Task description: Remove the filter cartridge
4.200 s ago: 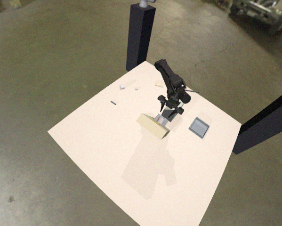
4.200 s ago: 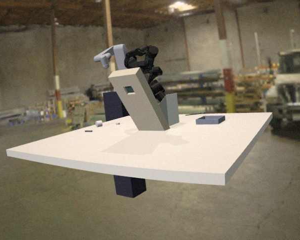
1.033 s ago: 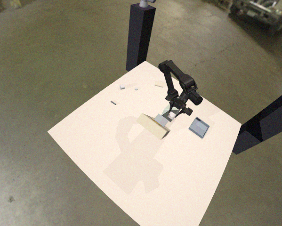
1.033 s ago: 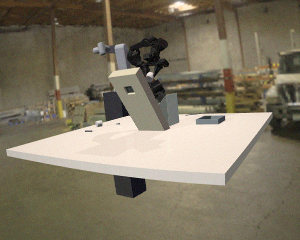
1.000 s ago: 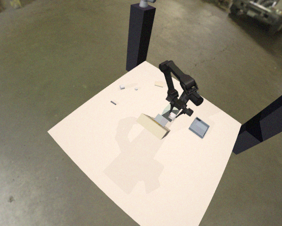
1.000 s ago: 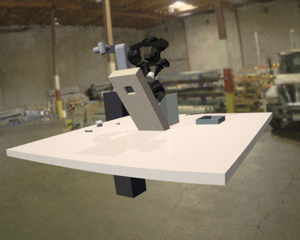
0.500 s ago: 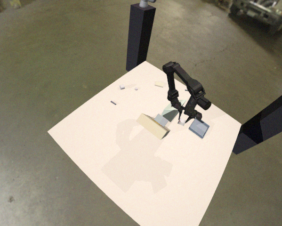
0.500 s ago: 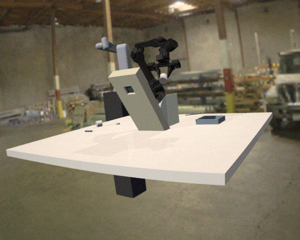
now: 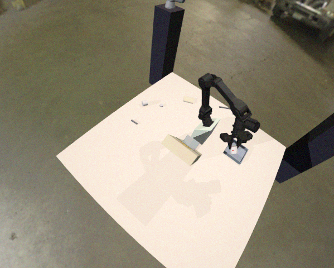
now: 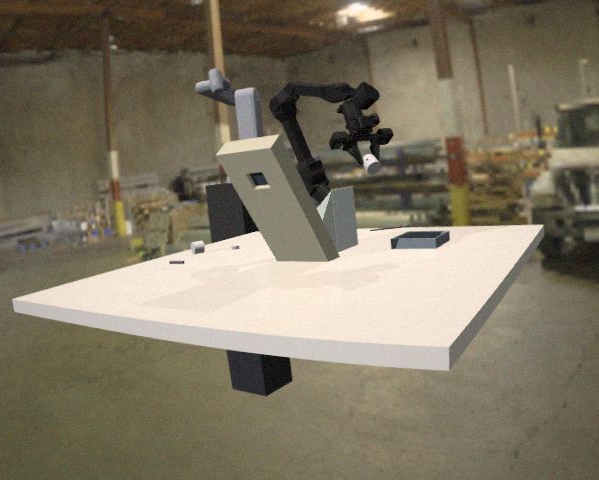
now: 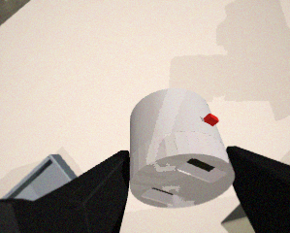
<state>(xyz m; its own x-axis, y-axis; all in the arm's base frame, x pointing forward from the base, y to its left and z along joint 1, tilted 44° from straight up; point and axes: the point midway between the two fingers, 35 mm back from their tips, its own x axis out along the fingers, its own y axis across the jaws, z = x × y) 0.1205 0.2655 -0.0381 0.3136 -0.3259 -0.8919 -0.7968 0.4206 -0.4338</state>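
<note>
Now: the blue-grey tray 220 mm behind my gripper tip, 40 mm to the left of it and 260 mm below it. Round my gripper tip: tan pad (350 mm behind, 540 mm to the right, 260 mm below); dark bar (160 mm ahead, 670 mm to the right, 270 mm below); tiny white piece (120 mm behind, 650 mm to the right, 270 mm below).
</note>
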